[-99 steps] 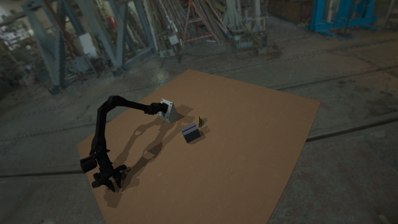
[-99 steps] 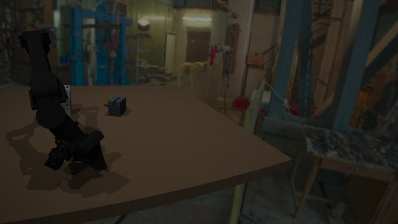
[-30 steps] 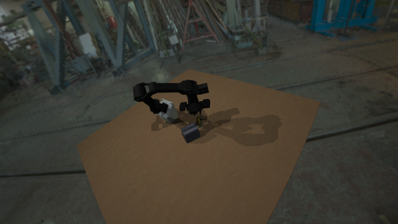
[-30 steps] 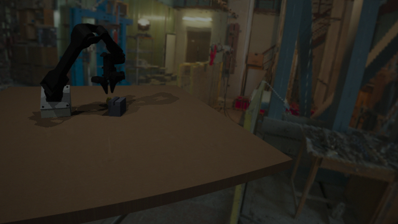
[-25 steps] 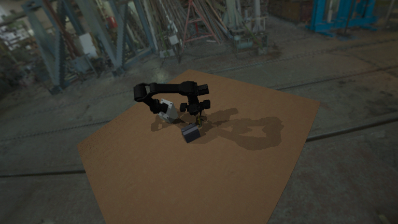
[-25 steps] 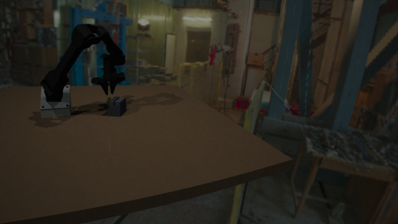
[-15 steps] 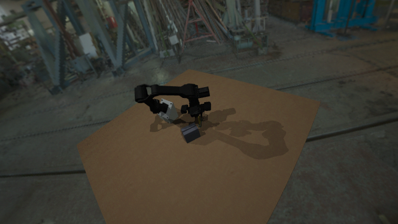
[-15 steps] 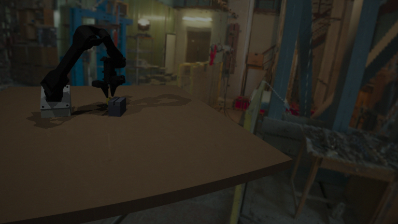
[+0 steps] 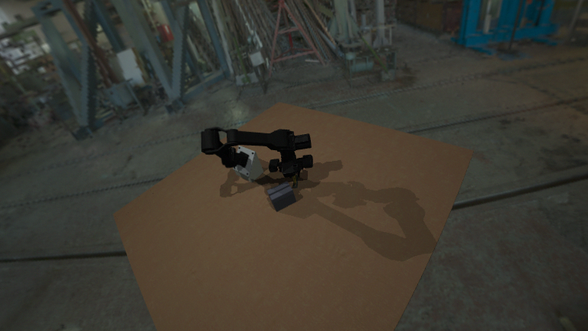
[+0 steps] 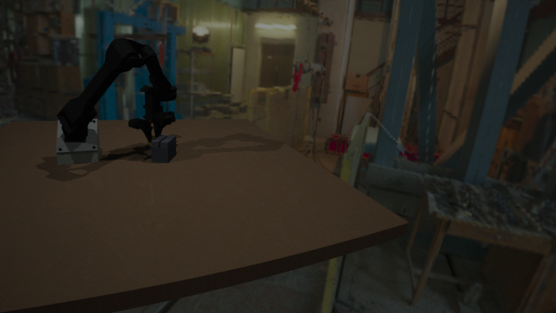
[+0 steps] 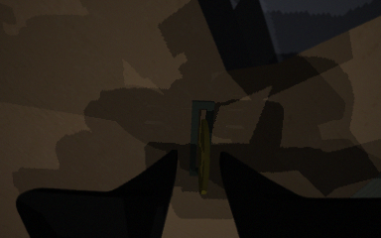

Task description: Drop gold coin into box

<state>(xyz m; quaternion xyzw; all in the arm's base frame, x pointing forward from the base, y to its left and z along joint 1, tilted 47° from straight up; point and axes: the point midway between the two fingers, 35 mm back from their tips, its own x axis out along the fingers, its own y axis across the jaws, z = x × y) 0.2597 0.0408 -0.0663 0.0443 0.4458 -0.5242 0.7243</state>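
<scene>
Right now my gripper tip is right at the gold coin.
</scene>
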